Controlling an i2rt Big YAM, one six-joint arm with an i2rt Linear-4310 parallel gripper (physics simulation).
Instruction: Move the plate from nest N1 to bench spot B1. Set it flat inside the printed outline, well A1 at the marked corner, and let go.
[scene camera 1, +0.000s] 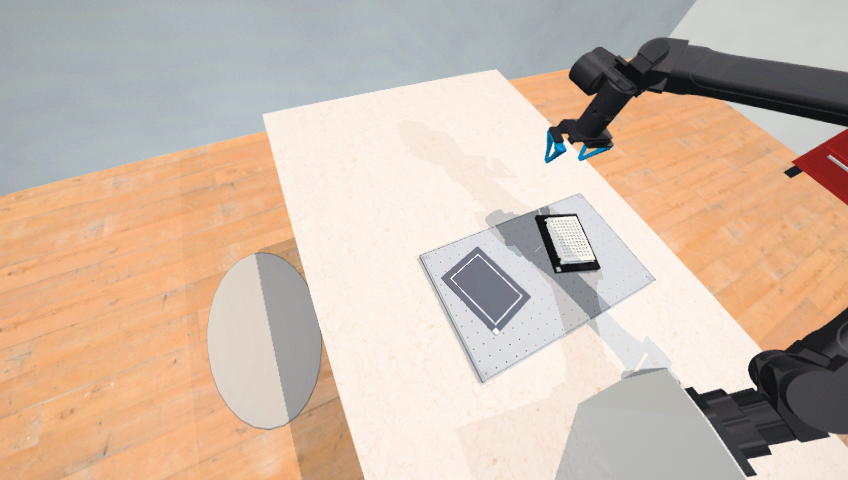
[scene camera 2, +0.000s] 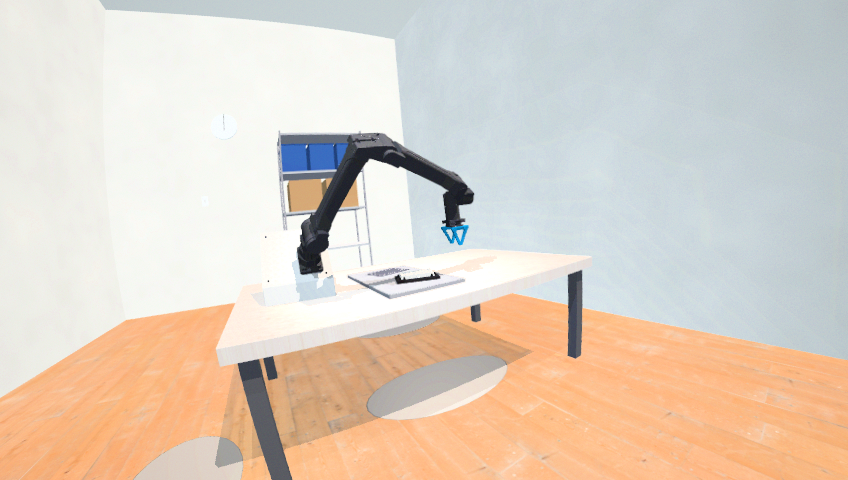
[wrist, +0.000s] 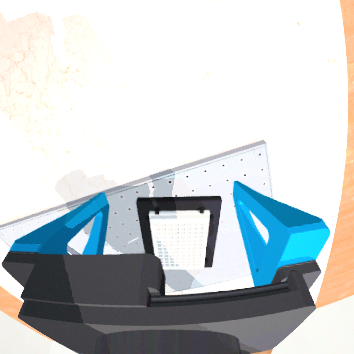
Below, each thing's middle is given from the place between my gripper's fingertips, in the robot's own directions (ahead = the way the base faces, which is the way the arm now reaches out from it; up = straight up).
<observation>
I see the plate (scene camera 1: 570, 243) 17 cm behind my hand, 10 cm below it and 4 cm to the left of it. Also, from my hand: black nest (scene camera 1: 555, 260) 17 cm behind, 11 cm below, 4 cm to the left.
</observation>
